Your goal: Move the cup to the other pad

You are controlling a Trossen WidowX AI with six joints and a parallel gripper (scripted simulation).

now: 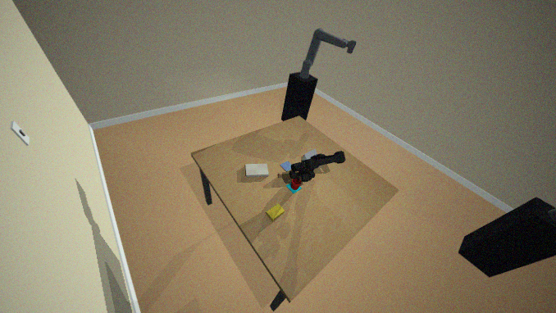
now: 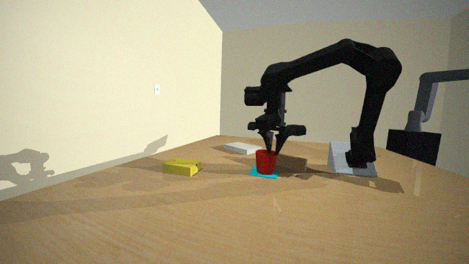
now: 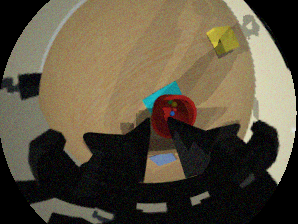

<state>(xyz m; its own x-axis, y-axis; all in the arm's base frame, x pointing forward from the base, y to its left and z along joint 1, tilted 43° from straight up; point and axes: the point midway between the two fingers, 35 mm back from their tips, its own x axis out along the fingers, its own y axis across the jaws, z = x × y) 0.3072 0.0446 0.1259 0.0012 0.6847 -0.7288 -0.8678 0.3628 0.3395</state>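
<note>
My gripper tip is now 2 cm short of the red cup, 1 cm to the left of it and 3 cm above it. From my gripper tip the other things lie so: pale blue pad (8 cm behind, 22 cm to the right, 8 cm below); brown block (3 cm behind, 12 cm to the right, 6 cm below); cyan pad (3 cm ahead, 2 cm to the right, 8 cm below).
</note>
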